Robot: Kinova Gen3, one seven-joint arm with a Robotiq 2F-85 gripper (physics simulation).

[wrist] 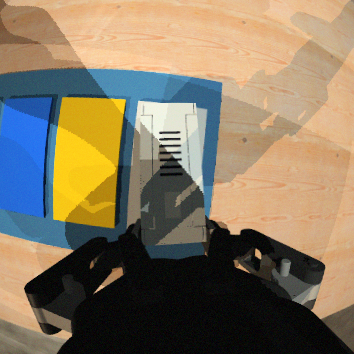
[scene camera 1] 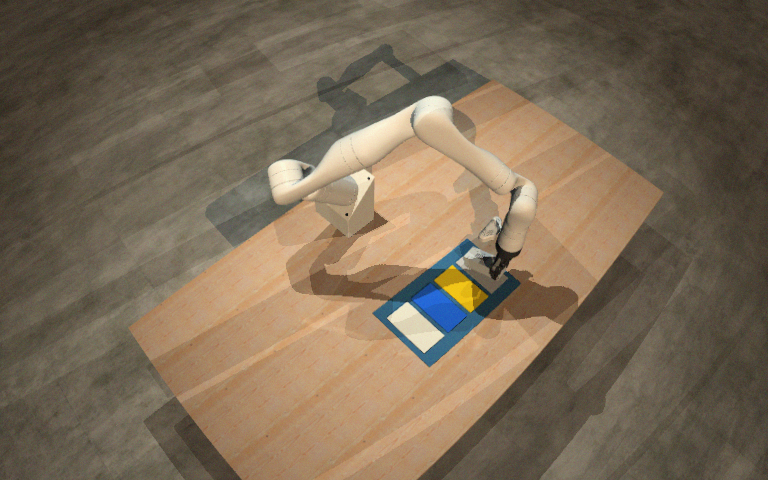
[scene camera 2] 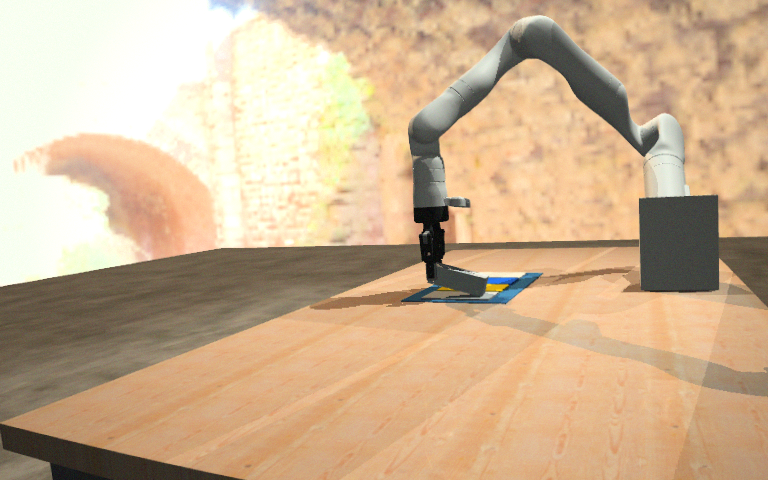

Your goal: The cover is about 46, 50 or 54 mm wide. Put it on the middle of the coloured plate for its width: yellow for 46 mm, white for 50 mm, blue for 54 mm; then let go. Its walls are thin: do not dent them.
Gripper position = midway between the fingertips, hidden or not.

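Looking at the scene, I find a yellow plate (scene camera 1: 464,291), which the wrist view (wrist: 88,137) shows me too. There is also a cover (scene camera 2: 448,276), visible in the wrist view (wrist: 170,176) as well. My gripper (scene camera 2: 434,278) is in sight, and I can see it again in the wrist view (wrist: 171,226).
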